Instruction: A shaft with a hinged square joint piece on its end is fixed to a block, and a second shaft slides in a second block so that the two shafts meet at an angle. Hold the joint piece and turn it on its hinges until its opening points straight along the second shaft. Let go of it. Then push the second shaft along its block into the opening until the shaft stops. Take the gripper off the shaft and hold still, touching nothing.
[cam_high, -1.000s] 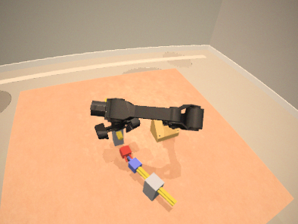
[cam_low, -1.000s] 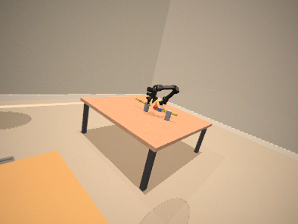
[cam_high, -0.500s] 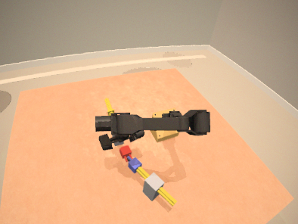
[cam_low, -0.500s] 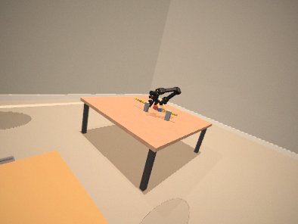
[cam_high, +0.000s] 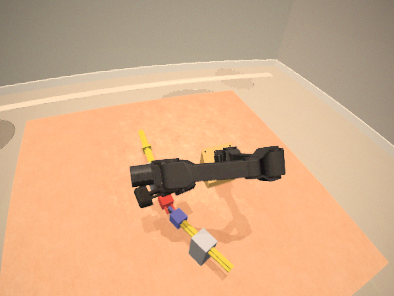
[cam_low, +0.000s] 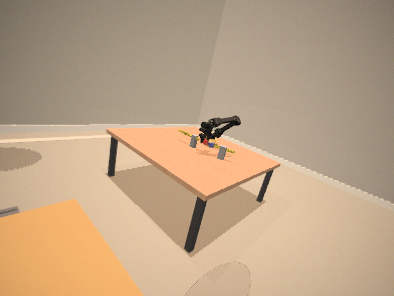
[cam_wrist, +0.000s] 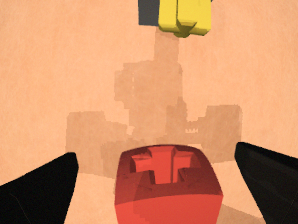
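Now: gripper tip 20 mm to the right of the red joint piece and 10 mm below it.
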